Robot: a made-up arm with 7 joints. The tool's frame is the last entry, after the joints.
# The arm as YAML. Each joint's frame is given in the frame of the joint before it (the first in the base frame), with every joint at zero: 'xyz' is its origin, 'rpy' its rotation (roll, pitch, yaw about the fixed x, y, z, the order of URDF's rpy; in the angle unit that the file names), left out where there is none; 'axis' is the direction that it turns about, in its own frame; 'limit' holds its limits. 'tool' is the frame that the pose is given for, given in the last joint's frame.
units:
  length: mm
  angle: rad
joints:
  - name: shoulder
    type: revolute
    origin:
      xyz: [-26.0, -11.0, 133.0]
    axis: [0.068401, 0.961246, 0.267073]
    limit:
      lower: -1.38
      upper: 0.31
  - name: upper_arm
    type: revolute
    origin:
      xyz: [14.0, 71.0, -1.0]
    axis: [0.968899, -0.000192, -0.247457]
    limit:
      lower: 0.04
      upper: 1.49
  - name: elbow
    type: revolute
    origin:
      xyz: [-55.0, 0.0, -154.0]
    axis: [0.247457, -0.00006, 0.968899]
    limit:
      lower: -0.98
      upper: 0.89
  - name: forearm
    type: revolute
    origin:
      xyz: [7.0, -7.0, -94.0]
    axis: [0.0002, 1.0, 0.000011]
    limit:
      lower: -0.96
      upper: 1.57
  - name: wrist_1
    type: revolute
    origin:
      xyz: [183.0, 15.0, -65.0]
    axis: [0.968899, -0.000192, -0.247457]
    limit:
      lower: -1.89
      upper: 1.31
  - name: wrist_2
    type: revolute
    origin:
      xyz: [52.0, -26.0, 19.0]
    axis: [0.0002, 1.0, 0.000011]
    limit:
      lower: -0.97
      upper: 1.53
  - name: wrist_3
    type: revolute
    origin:
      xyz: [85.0, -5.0, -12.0]
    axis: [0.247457, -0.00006, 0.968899]
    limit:
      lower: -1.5
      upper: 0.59
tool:
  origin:
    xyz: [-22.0, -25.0, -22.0]
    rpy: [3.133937, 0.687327, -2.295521]
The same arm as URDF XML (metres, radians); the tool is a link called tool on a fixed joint. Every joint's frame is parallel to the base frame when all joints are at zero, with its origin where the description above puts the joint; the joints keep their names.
<robot name="arm">
  <joint name="shoulder" type="revolute">
    <parent link="base_link"/>
    <child link="link1"/>
    <origin xyz="-0.0260 -0.0110 0.1330"/>
    <axis xyz="0.068403 0.961235 0.26711"/>
    <limit lower="-1.3800" upper="0.3100"/>
  </joint>
  <joint name="upper_arm" type="revolute">
    <parent link="link1"/>
    <child link="link2"/>
    <origin xyz="0.0140 0.0710 -0.0010"/>
    <axis xyz="0.968889 -0.0002 -0.247497"/>
    <limit lower="0.0400" upper="1.4900"/>
  </joint>
  <joint name="elbow" type="revolute">
    <parent link="link2"/>
    <child link="link3"/>
    <origin xyz="-0.0550 0.0000 -0.1540"/>
    <axis xyz="0.247497 -0.0001 0.968889"/>
    <limit lower="-0.9800" upper="0.8900"/>
  </joint>
  <joint name="forearm" type="revolute">
    <parent link="link3"/>
    <child link="link4"/>
    <origin xyz="0.0070 -0.0070 -0.0940"/>
    <axis xyz="0.0002 1 0"/>
    <limit lower="-0.9600" upper="1.5700"/>
  </joint>
  <joint name="wrist_1" type="revolute">
    <parent link="link4"/>
    <child link="link5"/>
    <origin xyz="0.1830 0.0150 -0.0650"/>
    <axis xyz="0.968889 -0.0002 -0.247497"/>
    <limit lower="-1.8900" upper="1.3100"/>
  </joint>
  <joint name="wrist_2" type="revolute">
    <parent link="link5"/>
    <child link="link6"/>
    <origin xyz="0.0520 -0.0260 0.0190"/>
    <axis xyz="0.0002 1 0"/>
    <limit lower="-0.9700" upper="1.5300"/>
  </joint>
  <joint name="wrist_3" type="revolute">
    <parent link="link6"/>
    <child link="link7"/>
    <origin xyz="0.0850 -0.0050 -0.0120"/>
    <axis xyz="0.247497 -0.0001 0.968889"/>
    <limit lower="-1.5000" upper="0.5900"/>
  </joint>
  <joint name="tool_fixed" type="fixed">
    <parent link="link7"/>
    <child link="tool"/>
    <origin xyz="-0.0220 -0.0250 -0.0220" rpy="3.1339 0.6873 -2.2955"/>
  </joint>
  <link name="base_link"/>
  <link name="link1"/>
  <link name="link2"/>
  <link name="link3"/>
  <link name="link4"/>
  <link name="link5"/>
  <link name="link6"/>
  <link name="link7"/>
  <link name="tool"/>
</robot>

